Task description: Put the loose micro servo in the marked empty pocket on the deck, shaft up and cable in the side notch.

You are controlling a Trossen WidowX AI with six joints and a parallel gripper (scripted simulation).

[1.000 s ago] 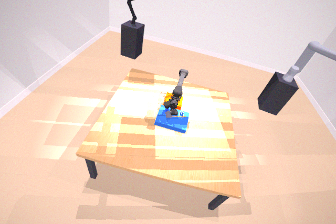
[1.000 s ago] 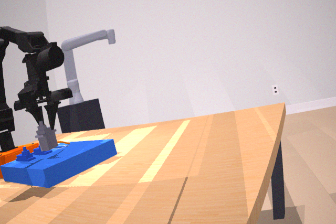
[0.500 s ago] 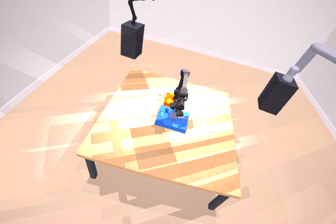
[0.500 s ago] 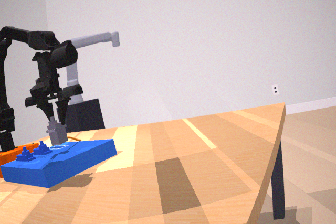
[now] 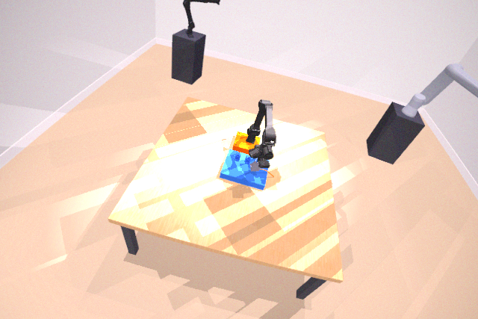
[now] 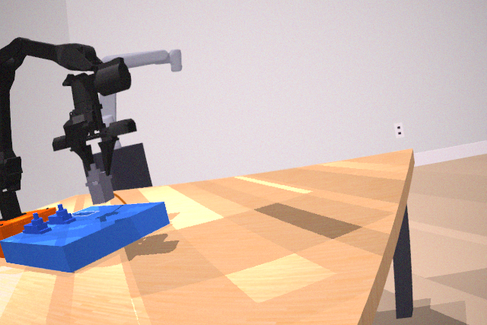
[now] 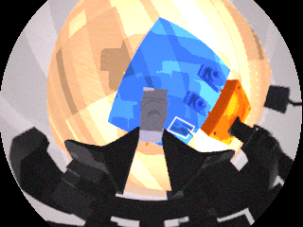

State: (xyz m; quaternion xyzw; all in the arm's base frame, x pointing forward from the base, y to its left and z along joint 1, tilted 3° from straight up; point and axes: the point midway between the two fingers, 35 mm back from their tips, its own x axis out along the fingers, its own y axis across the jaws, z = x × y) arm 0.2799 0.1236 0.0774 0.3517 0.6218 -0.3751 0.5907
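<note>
My gripper tip is now 20 mm short of the blue deck, 70 mm to the left of it and 100 mm above it.
</note>
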